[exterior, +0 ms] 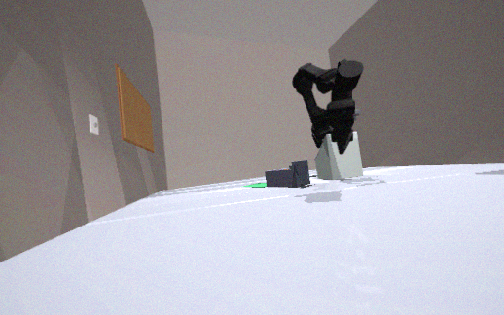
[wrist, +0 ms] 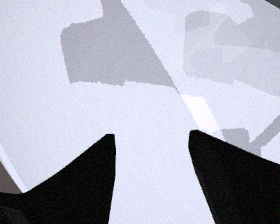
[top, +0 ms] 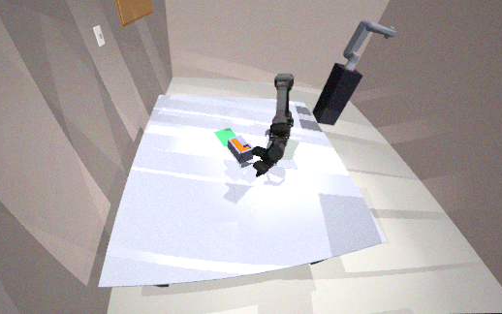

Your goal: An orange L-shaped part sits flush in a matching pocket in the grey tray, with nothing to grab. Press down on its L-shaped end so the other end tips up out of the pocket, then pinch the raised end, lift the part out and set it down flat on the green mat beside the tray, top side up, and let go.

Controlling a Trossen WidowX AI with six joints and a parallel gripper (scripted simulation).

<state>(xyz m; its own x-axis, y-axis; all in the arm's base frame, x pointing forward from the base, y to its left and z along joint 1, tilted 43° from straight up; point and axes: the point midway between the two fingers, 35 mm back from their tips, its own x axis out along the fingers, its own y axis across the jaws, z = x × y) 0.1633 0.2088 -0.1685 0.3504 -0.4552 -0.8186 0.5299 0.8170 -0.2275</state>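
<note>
Now: the orange L-shaped part 230 mm to the right of my gripper tip, 70 mm ahead of it and 60 mm below it. Also, from my gripper tip: green mat 370 mm to the right, 160 mm ahead, 120 mm below.
</note>
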